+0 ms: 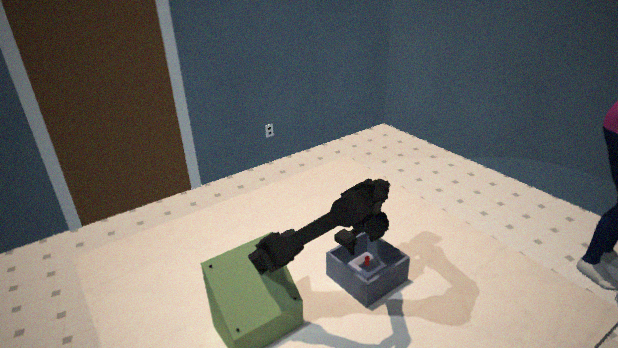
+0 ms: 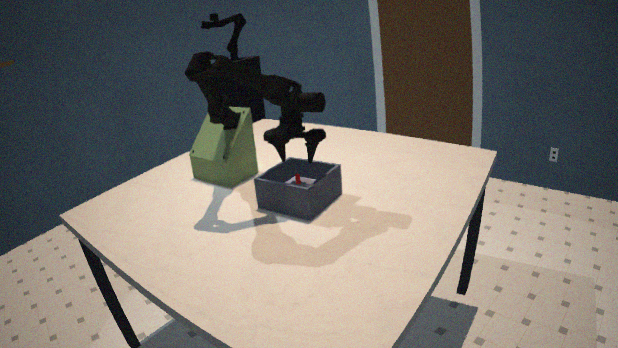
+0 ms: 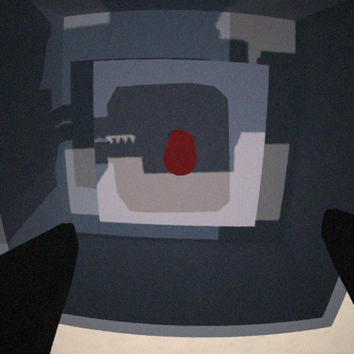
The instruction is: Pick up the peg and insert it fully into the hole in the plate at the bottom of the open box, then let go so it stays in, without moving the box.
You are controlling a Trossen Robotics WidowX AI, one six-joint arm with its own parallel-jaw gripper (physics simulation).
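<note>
A pale plate (image 3: 136,102) is in the scene, and so is a red peg (image 3: 180,157). The gripper (image 2: 296,162) is visible as well, and the same gripper (image 1: 362,248) (image 3: 203,231) appears in image 1 and in image 3.
</note>
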